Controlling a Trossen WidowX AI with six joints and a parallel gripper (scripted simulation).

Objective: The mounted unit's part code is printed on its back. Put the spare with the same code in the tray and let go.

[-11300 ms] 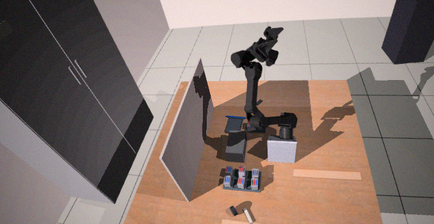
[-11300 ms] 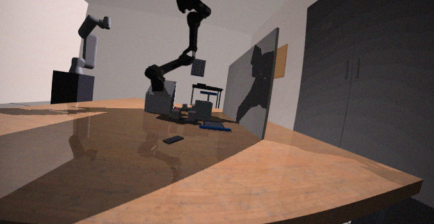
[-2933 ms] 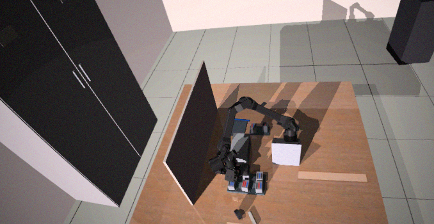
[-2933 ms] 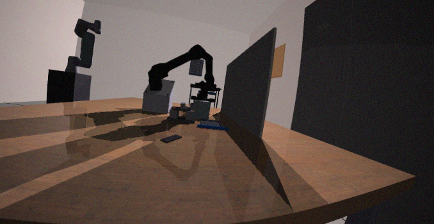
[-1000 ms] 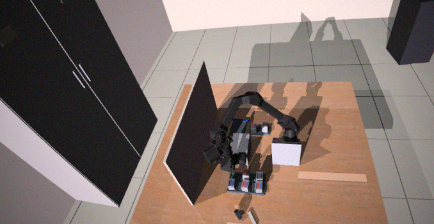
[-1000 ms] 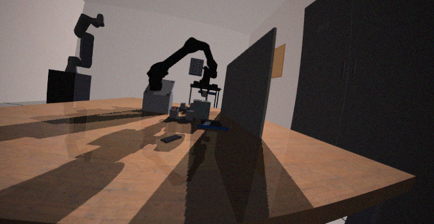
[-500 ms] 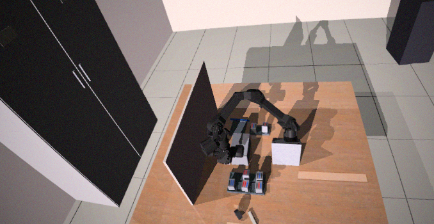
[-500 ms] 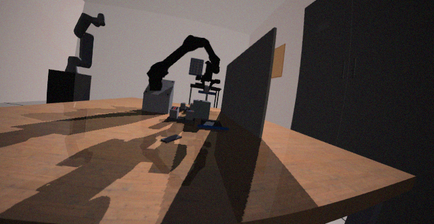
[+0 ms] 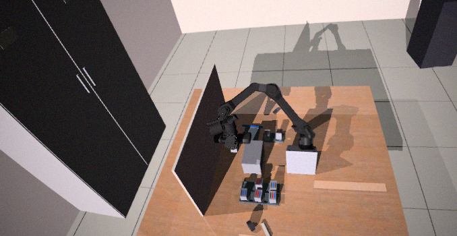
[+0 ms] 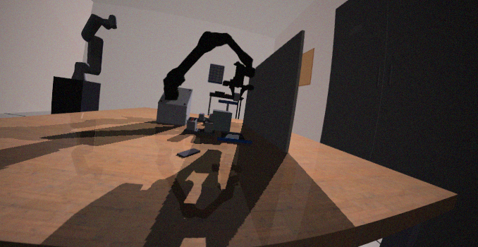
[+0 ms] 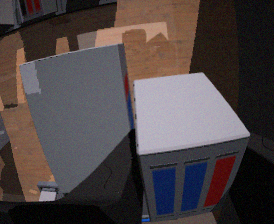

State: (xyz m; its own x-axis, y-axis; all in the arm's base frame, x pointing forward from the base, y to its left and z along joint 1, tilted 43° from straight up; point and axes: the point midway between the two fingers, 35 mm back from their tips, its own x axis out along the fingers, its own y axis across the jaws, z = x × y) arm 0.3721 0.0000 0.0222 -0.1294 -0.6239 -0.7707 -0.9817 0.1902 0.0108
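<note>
My gripper tip is 6 cm past the blue-rimmed tray, 22 cm to the left of it and 17 cm above it. From my gripper tip the other things lie so: tall grey panel (14 cm ahead, 6 cm to the right, 5 cm above); grey box (8 cm behind, 1 cm to the right, 13 cm below); white spare block (3 cm above).
</note>
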